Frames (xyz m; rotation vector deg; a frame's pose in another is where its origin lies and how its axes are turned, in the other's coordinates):
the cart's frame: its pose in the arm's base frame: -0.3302 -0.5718 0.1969 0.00 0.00 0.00
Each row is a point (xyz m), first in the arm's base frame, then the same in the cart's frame.
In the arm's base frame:
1: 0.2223 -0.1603 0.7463
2: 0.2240 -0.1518 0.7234
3: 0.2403 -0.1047 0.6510
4: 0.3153 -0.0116 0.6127
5: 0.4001 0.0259 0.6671
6: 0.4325 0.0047 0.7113
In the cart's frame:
1: 0.5525 0.4115 0.5494
2: 0.5542 0.4200 0.5265
3: 0.5705 0.4671 0.4541
4: 0.6455 0.5602 0.4158
5: 0.7303 0.5977 0.4702
6: 0.7627 0.5765 0.5144

